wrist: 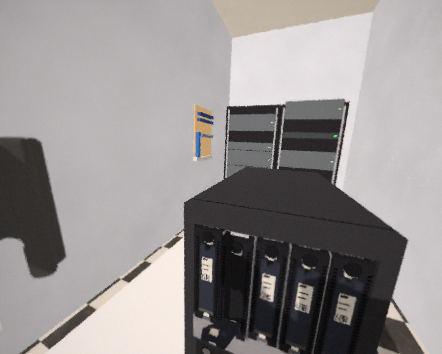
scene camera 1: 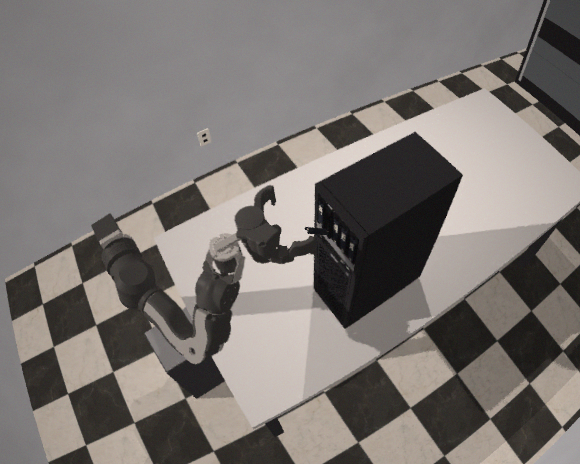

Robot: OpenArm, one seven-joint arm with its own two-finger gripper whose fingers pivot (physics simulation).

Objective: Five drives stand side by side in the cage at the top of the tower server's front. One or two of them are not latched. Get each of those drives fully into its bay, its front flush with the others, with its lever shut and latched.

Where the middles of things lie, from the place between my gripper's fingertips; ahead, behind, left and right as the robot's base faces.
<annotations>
Right now my hand is 260 mm short of the black tower server (scene camera 1: 395,201), 30 mm to the left of it and 300 mm above it. Round my hand: dark grey block (scene camera 1: 198,379) 350 mm behind, 300 mm to the left, 1070 mm below.
</annotations>
